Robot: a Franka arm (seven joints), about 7 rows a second.
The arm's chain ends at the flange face. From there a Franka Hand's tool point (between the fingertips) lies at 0.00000 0.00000 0.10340 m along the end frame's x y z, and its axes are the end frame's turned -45 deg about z.
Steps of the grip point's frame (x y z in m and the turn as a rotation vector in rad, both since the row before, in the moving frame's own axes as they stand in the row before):
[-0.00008 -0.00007 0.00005 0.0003 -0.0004 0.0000]
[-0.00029 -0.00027 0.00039 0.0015 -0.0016 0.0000]
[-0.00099 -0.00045 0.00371 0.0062 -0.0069 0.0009]
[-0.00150 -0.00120 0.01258 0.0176 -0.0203 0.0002]
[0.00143 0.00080 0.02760 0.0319 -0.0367 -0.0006]
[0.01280 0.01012 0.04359 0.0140 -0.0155 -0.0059]
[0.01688 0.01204 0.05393 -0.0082 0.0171 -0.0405]
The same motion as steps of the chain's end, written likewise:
[-0.00005 0.00000 0.00005 -0.0001 -0.0005 0.0000]
[-0.00017 0.00001 0.00039 -0.0001 -0.0022 0.0000]
[-0.00006 0.00033 0.00371 -0.0005 -0.0093 0.0009]
[0.00086 0.00002 0.01262 -0.0019 -0.0268 0.0002]
[0.00659 -0.00080 0.02772 -0.0034 -0.0485 -0.0006]
[0.01836 -0.00201 0.04361 -0.0011 -0.0209 -0.0059]
[0.01861 -0.00273 0.05395 0.0063 0.0179 -0.0405]

